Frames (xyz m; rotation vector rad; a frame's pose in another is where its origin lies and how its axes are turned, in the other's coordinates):
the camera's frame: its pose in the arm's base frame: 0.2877 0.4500 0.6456 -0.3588 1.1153 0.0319
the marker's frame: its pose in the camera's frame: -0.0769 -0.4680 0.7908 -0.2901 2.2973 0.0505
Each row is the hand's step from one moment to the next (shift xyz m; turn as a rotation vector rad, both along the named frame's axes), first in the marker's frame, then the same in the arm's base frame.
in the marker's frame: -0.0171 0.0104 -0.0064 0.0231 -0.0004 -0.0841
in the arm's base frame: 0.0135 0.0161 -0.0007 0.0043 0.0088 0.0867
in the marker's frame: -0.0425 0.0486 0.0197 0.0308 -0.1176 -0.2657
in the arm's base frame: 0.0152 0.0544 -0.0370 0.0914 -0.0682 0.2690
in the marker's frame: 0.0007 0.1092 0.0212 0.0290 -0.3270 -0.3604
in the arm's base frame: -0.0447 0.0978 -0.0286 0.1934 -0.2451 0.3744
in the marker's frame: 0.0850 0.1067 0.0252 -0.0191 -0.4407 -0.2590
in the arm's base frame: -0.1201 0.0694 -0.0034 0.2458 -0.3564 0.2725
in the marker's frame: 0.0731 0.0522 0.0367 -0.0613 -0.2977 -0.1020
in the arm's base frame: -0.0940 0.0198 -0.0137 0.1877 -0.2402 0.0992
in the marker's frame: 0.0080 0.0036 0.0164 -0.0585 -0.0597 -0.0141
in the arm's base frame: -0.0132 -0.0022 -0.0129 0.0769 -0.0355 -0.0018
